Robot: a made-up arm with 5 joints.
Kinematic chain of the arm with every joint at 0, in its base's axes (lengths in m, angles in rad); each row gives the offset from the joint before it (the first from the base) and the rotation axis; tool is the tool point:
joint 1: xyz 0 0 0.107 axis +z
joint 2: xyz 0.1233 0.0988 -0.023 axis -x
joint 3: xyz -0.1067 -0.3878 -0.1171 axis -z
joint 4: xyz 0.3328 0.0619 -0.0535 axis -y
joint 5: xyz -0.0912 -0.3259 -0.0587 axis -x
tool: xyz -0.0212 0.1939 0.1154
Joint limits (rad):
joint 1: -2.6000..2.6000
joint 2: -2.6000..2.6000
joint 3: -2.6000..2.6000
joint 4: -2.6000..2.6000
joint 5: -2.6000..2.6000
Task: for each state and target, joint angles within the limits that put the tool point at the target. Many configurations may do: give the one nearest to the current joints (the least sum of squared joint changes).
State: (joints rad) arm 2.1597 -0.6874 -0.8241 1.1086 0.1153
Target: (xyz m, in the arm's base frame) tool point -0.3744 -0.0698 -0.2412
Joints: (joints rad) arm 2.5781 -1.1481 -0.6811 1.2049 0.3239
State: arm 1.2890 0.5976 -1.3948 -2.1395 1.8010
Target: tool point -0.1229 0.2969 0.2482
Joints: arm 1.5248 0.9067 -1.5673 -2.6000 2.1491
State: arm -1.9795 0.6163 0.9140 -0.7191 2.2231
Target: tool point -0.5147 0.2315 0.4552
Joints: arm -1.7590 0.9692 0.7108 -0.6534 2.3230
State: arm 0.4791 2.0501 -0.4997 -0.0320 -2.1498
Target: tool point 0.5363 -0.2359 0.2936
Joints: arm -0.0533 1.2814 -1.3147 0.2053 -2.5246
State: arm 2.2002 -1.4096 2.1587 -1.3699 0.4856
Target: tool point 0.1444 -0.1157 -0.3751
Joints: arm 2.2028 -1.0972 2.5163 -1.3922 0.7426
